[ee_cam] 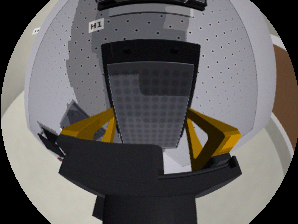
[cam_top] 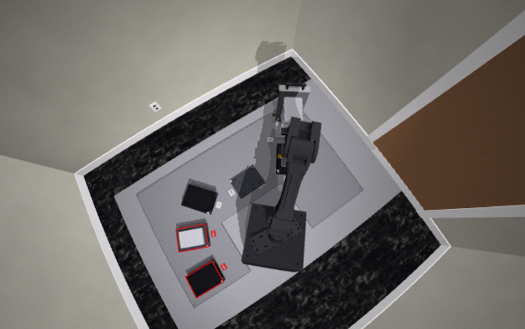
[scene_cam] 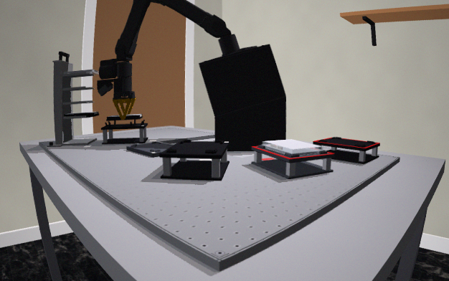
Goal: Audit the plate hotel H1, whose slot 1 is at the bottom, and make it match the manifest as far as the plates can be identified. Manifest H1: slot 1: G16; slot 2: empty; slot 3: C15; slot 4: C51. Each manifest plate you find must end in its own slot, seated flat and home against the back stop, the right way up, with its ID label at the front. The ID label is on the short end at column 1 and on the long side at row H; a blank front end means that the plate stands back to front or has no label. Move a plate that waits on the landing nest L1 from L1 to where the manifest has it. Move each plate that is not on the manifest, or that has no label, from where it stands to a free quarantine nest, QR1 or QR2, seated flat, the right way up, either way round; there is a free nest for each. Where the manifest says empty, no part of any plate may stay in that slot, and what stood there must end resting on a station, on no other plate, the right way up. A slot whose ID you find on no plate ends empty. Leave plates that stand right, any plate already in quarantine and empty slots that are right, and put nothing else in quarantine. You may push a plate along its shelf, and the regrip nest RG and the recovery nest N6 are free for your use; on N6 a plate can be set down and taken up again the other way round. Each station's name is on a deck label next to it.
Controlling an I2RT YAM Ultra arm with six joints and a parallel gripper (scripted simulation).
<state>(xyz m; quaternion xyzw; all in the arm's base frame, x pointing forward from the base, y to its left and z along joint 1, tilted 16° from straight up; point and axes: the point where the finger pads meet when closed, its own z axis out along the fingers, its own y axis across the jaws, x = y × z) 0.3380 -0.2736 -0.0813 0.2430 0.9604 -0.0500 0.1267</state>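
Now: hand 40 mm above the pinned nest. Also, from my hand: hotel foot: 180 mm ahead, 100 mm to the right, 90 mm below; then H1 deck label: 160 mm ahead, 90 mm below, 20 mm to the left; then grey plate hotel H1: 230 mm ahead, 130 mm to the right, 60 mm above.
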